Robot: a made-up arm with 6 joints. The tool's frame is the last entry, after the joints.
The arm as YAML. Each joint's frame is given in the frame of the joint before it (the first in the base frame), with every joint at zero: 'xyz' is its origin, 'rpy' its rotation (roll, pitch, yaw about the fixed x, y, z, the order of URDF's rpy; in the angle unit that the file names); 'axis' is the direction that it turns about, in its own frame. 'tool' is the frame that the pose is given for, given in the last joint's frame.
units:
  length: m
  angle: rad
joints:
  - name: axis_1
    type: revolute
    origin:
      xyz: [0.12, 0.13, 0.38]
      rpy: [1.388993, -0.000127, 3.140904]
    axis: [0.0, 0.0, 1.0]
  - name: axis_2
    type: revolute
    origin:
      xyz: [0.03, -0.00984, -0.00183]
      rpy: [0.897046, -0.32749, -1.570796]
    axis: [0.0, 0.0, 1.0]
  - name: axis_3
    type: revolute
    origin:
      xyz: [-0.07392, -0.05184, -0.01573]
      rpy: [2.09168, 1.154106, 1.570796]
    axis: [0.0, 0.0, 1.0]
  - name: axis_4
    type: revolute
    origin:
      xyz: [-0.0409, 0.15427, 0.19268]
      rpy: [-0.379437, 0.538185, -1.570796]
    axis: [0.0, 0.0, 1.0]
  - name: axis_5
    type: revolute
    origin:
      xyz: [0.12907, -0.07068, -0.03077]
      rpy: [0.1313, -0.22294, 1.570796]
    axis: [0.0, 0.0, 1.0]
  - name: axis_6
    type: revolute
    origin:
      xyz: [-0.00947, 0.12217, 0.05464]
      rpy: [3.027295, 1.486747, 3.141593]
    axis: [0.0, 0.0, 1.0]
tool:
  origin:
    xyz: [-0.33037, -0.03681, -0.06]
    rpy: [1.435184, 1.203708, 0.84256]
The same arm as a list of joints. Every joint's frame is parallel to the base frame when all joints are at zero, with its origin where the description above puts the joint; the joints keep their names.
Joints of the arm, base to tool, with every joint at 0 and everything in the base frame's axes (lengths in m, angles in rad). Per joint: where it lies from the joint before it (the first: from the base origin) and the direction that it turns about. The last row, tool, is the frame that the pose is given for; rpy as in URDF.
axis_1: origin 0.12 0.13 0.38 axis 0.0007 0.983519 0.180803
axis_2: origin -0.03 0 -0.01 axis 0.781901 0.544201 0.3041
axis_3: origin 0.02 -0.08 0.04 axis 0.126397 0.0026 -0.991976
axis_4: origin 0.03 0.16 -0.19 axis -0.152803 -0.54421 -0.824916
axis_5: origin 0.09 -0.09 0.08 axis 0.083403 -0.63132 -0.771025
axis_6: origin 0 0.06 -0.12 axis -1 0 0
tool: origin 0.06 -0.24 -0.23 rpy -0.1053 -0.0117 0.3669

